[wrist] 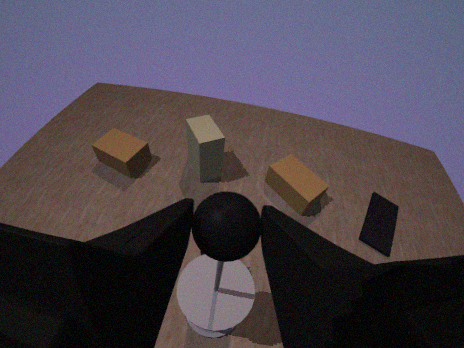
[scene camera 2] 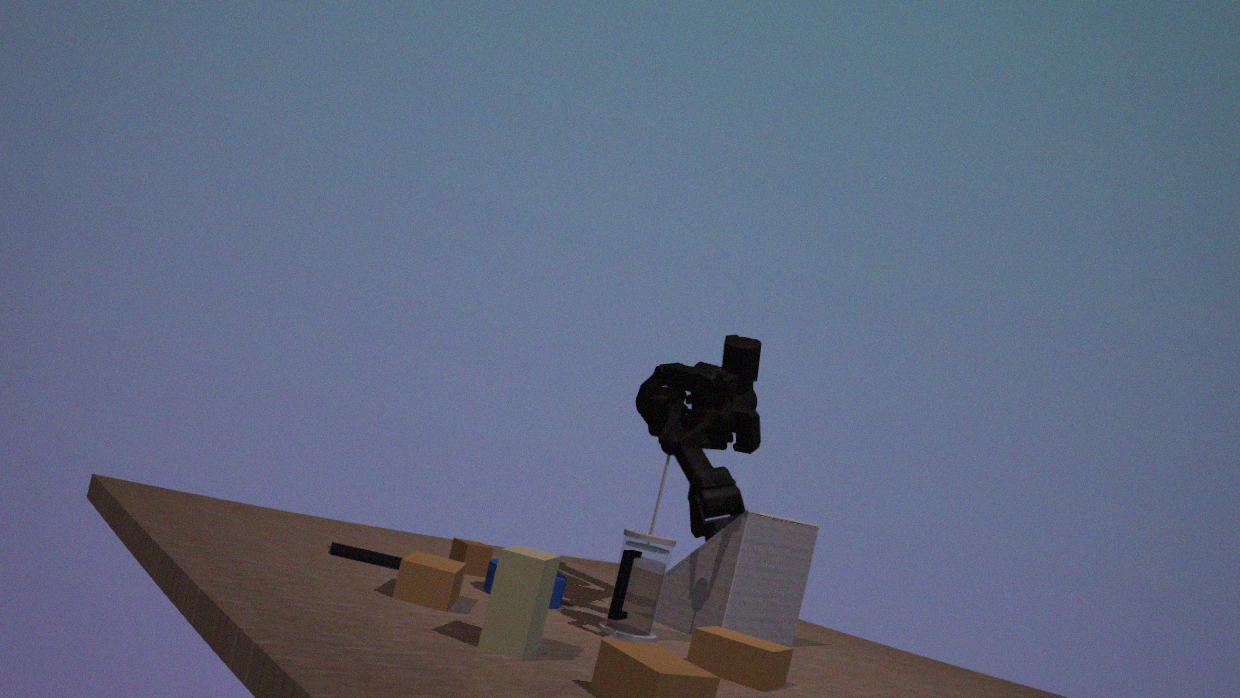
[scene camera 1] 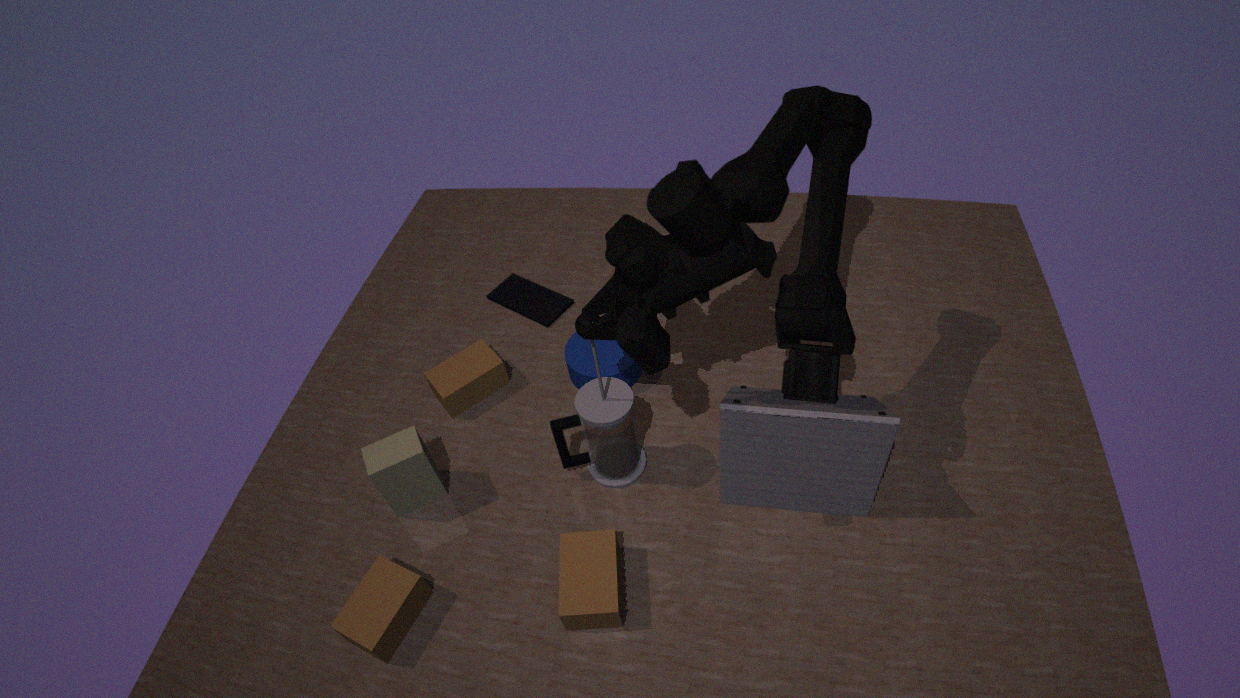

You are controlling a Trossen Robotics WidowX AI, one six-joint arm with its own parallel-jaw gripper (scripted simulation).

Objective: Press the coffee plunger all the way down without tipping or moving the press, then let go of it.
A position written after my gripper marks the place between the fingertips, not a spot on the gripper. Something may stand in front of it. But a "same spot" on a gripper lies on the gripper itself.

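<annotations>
I can see my gripper in scene camera 1 (582, 324), and it is visible in scene camera 2 and the wrist view too. On my gripper, (wrist: 121, 282) and (scene camera 2: 703, 420) are the same spot. A flat black slab is visible to me as well, in scene camera 2 (347, 552), in scene camera 1 and in the wrist view. On the slab, (wrist: 379, 225) and (scene camera 1: 534, 301) are the same spot.
</annotations>
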